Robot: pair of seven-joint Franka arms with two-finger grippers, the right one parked.
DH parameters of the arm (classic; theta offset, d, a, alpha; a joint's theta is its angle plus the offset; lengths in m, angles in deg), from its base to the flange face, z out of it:
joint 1: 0 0.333 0 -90
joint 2: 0 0 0 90
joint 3: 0 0.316 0.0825 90
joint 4: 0 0 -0.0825 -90
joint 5: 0 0.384 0 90
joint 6: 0 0 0.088 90
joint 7: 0 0.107 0 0
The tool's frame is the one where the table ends.
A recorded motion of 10 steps. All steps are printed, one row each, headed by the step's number.
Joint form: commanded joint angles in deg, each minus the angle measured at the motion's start. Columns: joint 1, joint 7, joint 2, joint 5, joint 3, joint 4, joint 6.
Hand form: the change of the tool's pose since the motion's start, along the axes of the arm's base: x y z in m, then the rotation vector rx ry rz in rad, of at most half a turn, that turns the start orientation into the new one. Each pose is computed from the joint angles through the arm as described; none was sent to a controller.
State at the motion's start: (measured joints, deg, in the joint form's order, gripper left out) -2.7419 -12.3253 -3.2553 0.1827 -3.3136 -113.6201 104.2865
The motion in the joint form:
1: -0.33 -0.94 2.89 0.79 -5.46 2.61 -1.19
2: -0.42 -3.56 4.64 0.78 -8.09 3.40 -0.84
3: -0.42 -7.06 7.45 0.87 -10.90 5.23 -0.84
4: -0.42 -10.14 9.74 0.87 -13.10 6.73 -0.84
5: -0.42 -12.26 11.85 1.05 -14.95 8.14 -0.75
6: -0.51 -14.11 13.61 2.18 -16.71 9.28 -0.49
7: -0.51 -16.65 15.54 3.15 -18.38 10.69 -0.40
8: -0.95 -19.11 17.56 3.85 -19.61 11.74 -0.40
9: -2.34 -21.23 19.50 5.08 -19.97 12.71 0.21
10: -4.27 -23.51 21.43 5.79 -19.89 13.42 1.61
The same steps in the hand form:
1: 0.0045 -0.0540 -0.0074 0.0164 0.0232 -0.0894
2: 0.0059 -0.0802 -0.0170 0.0185 0.0324 -0.0917
3: 0.0105 -0.1077 -0.0287 0.0192 0.0477 -0.0806
4: 0.0133 -0.1295 -0.0381 0.0171 0.0606 -0.0653
5: 0.0160 -0.1477 -0.0465 0.0142 0.0704 -0.0613
6: 0.0173 -0.1644 -0.0533 0.0240 0.0704 -0.0678
7: 0.0195 -0.1797 -0.0598 0.0309 0.0718 -0.0577
8: 0.0197 -0.1952 -0.0703 0.0371 0.0835 -0.0475
9: 0.0199 -0.2118 -0.0809 0.0492 0.0812 -0.0482
10: 0.0187 -0.2310 -0.0932 0.0514 0.0742 -0.0445

